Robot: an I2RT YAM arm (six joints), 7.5 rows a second.
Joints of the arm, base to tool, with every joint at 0 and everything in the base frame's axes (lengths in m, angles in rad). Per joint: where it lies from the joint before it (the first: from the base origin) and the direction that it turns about. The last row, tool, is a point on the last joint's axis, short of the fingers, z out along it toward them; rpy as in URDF.
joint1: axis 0 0 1 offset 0.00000 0.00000 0.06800
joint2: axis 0 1 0 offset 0.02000 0.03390 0.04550
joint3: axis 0 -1 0 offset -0.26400 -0.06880 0.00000
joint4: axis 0 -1 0 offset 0.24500 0.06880 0.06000
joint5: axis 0 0 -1 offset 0.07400 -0.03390 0.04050
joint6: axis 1 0 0 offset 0.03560 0.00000 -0.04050
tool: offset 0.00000 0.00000 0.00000 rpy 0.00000 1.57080 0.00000
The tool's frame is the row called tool.
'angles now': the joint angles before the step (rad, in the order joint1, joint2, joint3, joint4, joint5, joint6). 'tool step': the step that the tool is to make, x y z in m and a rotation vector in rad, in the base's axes. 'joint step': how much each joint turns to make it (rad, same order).
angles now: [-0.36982, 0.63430, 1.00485, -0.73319, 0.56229, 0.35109]
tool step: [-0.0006, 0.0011, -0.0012, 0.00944, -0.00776, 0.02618]
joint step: [-0.00074, -0.00811, -0.00603, 0.00092, -0.02928, 0.00158]
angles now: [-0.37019, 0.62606, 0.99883, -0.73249, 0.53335, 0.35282]
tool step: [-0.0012, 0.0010, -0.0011, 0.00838, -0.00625, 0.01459]
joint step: [-0.00040, -0.00821, -0.00465, -0.00317, -0.01757, 0.00480]
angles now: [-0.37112, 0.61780, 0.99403, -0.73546, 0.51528, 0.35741]
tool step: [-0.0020, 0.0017, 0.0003, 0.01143, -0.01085, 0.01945]
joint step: [0.00171, -0.00897, 0.00168, -0.00878, -0.02173, 0.00849]
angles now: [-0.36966, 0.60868, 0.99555, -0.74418, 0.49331, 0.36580]
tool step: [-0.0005, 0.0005, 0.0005, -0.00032, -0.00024, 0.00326]
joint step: [0.00252, -0.00128, 0.00227, -0.00296, -0.00062, -0.00052]
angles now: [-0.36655, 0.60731, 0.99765, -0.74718, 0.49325, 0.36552]
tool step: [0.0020, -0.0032, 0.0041, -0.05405, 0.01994, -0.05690]
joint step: [-0.00032, 0.01500, 0.00681, 0.02945, 0.07278, -0.04054]
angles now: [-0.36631, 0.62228, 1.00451, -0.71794, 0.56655, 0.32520]
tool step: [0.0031, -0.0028, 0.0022, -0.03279, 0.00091, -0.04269]
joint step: [-0.00020, 0.01298, -0.00157, 0.03604, 0.05015, -0.01898]
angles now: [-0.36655, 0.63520, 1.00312, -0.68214, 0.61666, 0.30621]
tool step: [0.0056, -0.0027, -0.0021, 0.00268, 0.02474, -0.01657]
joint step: [-0.00002, 0.02441, 0.00014, 0.00073, 0.01772, -0.00090]
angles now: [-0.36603, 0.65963, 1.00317, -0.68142, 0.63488, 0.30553]
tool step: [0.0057, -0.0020, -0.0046, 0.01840, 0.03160, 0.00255]
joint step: [0.00046, 0.02319, -0.00298, -0.01342, -0.00402, 0.00592]
